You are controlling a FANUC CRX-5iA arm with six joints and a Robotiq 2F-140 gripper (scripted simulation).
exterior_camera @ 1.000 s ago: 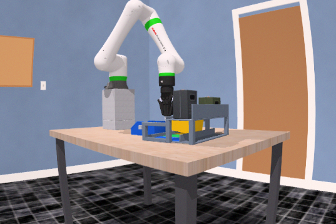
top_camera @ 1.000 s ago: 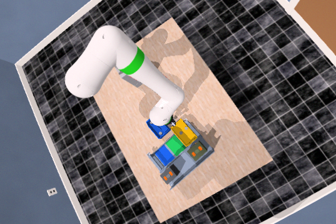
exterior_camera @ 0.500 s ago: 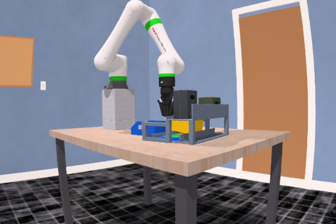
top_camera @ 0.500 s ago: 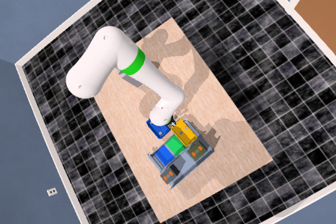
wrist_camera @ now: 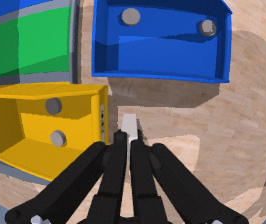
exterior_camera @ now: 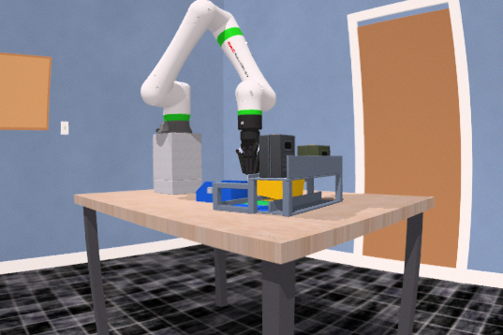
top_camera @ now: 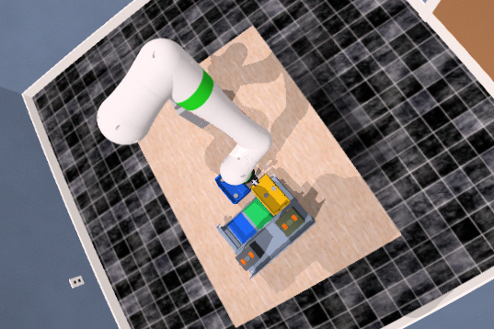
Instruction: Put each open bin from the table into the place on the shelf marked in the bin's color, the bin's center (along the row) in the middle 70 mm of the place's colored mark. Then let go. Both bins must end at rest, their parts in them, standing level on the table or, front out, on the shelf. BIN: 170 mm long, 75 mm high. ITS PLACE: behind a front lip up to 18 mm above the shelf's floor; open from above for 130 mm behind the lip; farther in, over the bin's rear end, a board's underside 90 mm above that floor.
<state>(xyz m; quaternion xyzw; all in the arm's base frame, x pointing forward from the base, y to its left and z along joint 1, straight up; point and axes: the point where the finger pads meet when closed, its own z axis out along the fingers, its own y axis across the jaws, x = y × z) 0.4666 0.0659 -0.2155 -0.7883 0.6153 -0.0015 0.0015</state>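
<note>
My gripper is now 11 cm short of the yellow bin, 3 cm to the right of it and 1 cm above it. Round my hand: dark box: 32 cm ahead, 16 cm to the right, 10 cm above; blue bin: 2 cm behind, 12 cm to the right, 2 cm below.
</note>
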